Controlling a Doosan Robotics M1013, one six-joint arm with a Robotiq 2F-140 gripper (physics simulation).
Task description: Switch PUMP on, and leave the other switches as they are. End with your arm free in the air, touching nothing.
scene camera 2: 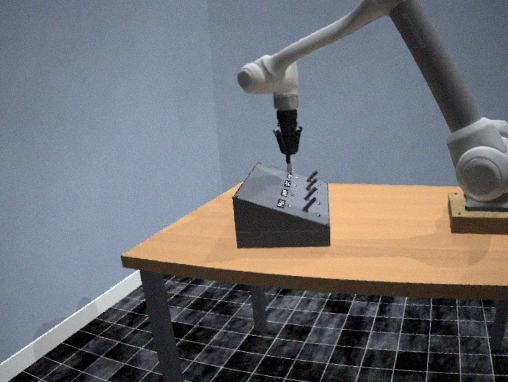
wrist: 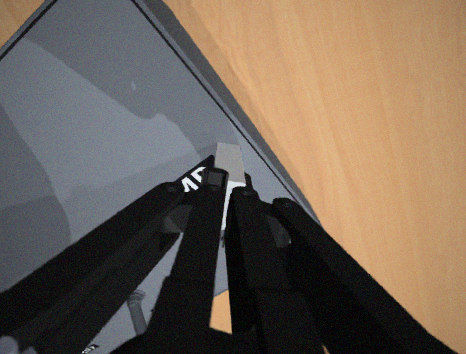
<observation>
my gripper: scene camera 2; wrist
same spot on my gripper: (wrist: 312,288) = (scene camera 2: 295,140)
</observation>
